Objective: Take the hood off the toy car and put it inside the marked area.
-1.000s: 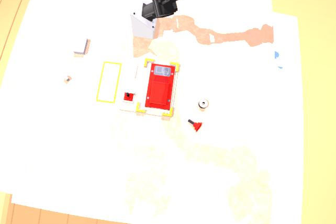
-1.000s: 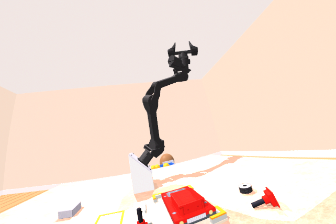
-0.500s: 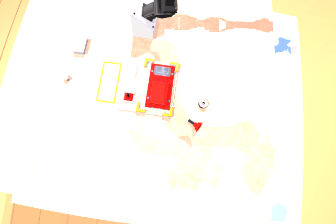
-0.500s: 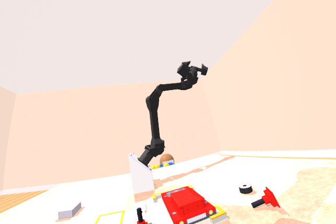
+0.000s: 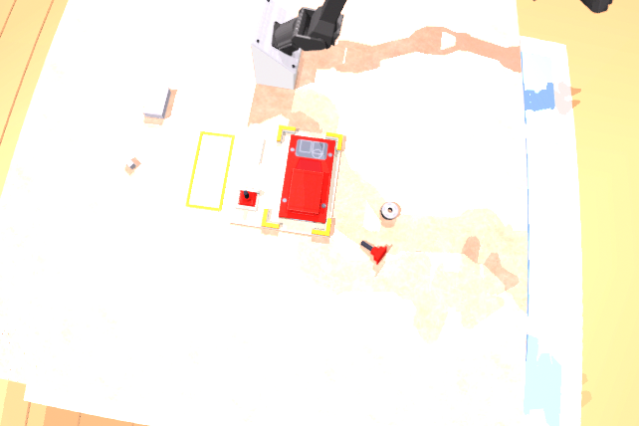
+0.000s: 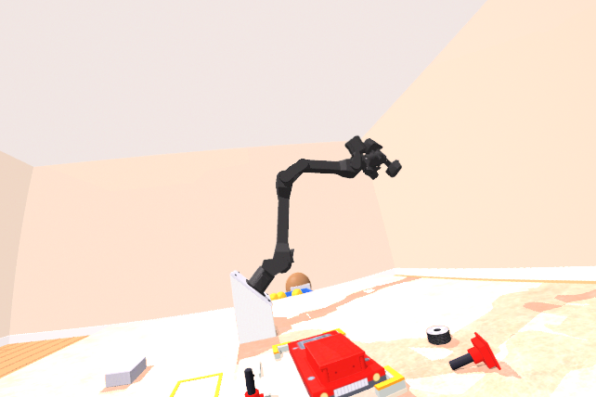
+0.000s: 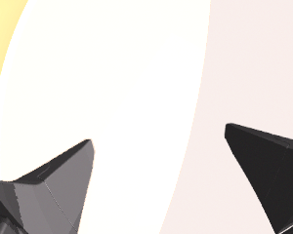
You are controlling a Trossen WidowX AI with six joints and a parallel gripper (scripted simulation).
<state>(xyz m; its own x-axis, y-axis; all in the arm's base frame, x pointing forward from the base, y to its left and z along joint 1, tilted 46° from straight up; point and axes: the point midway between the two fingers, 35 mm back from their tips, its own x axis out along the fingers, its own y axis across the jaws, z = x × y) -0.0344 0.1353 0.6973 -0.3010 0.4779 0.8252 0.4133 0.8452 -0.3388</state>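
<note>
My gripper tip is now 350 mm short of the hood, 540 mm to the left of it and 480 mm above it. Round my gripper tip: black peg 370 mm ahead, 670 mm to the right, 490 mm below.
</note>
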